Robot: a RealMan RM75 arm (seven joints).
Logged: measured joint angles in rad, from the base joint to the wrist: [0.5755, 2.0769, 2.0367, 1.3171, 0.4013, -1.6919, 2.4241]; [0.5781, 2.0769, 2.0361, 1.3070, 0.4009, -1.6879, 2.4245]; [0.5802, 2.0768, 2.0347, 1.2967, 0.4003, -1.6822, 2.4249]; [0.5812, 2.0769, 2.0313, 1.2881, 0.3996, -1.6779, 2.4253]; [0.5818, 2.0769, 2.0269, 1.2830, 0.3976, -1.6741, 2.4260]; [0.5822, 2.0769, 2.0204, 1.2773, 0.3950, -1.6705, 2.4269]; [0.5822, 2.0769, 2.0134, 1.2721, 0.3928, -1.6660, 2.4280]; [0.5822, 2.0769, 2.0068, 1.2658, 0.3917, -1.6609, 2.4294]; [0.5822, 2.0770, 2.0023, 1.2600, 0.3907, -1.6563, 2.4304]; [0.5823, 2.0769, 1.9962, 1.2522, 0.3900, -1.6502, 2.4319]
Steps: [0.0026, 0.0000, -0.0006, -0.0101, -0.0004, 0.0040, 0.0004]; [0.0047, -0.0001, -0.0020, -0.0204, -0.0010, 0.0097, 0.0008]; [0.0057, 0.0000, -0.0054, -0.0290, -0.0017, 0.0140, 0.0012]; [0.0063, 0.0000, -0.0098, -0.0341, -0.0037, 0.0178, 0.0019]; [0.0067, 0.0000, -0.0163, -0.0398, -0.0063, 0.0214, 0.0028]; [0.0067, 0.0000, -0.0233, -0.0450, -0.0085, 0.0259, 0.0039]; [0.0067, 0.0000, -0.0299, -0.0513, -0.0096, 0.0310, 0.0053]; [0.0067, 0.0001, -0.0344, -0.0571, -0.0106, 0.0356, 0.0063]; [0.0068, 0.0000, -0.0405, -0.0649, -0.0113, 0.0417, 0.0078]
